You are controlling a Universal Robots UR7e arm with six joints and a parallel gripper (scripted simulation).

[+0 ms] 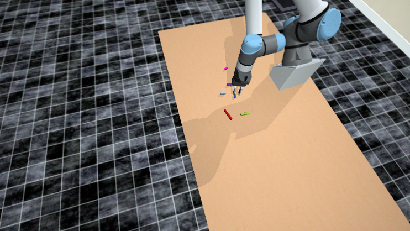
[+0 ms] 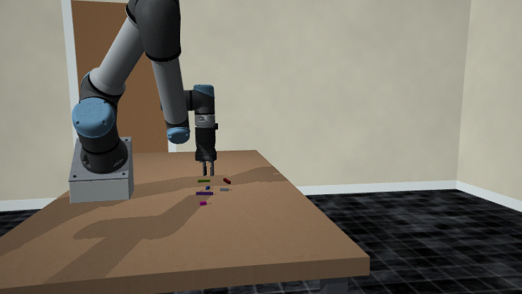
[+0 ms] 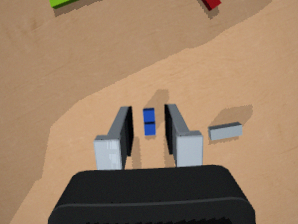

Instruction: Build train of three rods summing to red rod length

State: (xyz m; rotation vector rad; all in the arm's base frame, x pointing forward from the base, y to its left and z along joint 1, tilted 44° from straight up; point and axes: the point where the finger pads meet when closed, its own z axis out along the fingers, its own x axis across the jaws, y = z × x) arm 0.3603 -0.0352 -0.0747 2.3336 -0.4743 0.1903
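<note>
Now: the lime rod 11 cm to the left of my hand, 6 cm below it and 1 cm behind it. Round my hand: red rod (9 cm to the left, 8 cm ahead, 6 cm below); purple rod (9 cm to the right, 6 cm below, 2 cm behind); grey rod (6 cm below, 5 cm to the right, 5 cm ahead).
</note>
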